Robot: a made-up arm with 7 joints. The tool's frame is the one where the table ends. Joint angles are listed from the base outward.
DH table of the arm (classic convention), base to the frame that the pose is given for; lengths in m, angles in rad. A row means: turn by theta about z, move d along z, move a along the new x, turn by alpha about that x. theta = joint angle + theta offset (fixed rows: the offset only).
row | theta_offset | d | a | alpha
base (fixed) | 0 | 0 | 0 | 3.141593
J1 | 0 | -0.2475 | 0 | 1.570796
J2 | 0 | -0.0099 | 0 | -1.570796
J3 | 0 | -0.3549 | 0 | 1.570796
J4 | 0 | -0.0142 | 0 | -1.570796
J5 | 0 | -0.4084 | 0 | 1.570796
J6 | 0 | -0.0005 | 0 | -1.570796
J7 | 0 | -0.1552 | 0 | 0
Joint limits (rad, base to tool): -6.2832..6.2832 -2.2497..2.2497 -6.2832..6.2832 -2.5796..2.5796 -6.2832..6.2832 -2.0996..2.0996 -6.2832..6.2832
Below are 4 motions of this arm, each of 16 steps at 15 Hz.
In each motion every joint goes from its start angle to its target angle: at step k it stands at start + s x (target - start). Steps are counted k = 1, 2, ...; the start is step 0. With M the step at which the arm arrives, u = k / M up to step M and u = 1 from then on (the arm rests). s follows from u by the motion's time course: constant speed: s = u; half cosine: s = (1 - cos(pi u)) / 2; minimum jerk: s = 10 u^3 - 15 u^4 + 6 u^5.
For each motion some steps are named. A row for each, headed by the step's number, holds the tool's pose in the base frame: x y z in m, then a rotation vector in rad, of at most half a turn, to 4 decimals.
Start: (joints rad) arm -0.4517 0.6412 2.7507 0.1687 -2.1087 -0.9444 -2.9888
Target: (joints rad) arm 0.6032 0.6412 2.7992 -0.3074 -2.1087 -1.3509 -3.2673
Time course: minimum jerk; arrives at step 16
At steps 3, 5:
3: 0.3125 0.1891 1.0221 0.3565 2.5855 -0.3597
5: 0.3517 0.1644 1.0073 0.4407 2.5670 -0.4808

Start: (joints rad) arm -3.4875 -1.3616 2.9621 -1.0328 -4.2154 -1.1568 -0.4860
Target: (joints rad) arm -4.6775 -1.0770 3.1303 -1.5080 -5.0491 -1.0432 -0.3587
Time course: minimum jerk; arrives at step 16
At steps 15, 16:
15: -0.1138 0.0733 0.8405 -2.2956 -0.4804 -1.5663
16: -0.1141 0.0720 0.8401 -2.2912 -0.4834 -1.5651

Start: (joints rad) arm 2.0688 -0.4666 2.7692 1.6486 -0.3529 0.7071 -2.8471
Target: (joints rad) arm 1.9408 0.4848 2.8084 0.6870 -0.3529 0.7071 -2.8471
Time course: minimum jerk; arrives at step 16
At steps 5, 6, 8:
5: 0.0611 0.5981 0.4019 0.7759 -0.3669 1.4301
6: 0.0531 0.5948 0.4993 0.8775 -0.5345 1.4344
8: 0.0114 0.5215 0.7260 1.1239 -0.9299 1.4147

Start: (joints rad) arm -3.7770 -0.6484 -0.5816 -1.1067 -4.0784 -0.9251 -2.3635
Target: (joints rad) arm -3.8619 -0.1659 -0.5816 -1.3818 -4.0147 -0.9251 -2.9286
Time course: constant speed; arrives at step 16
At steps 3, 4, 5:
3: 0.4306 0.5483 0.5620 0.8120 -1.6215 -0.2357
4: 0.4179 0.5464 0.5743 0.8559 -1.6230 -0.2466
5: 0.4050 0.5442 0.5863 0.8999 -1.6236 -0.2570

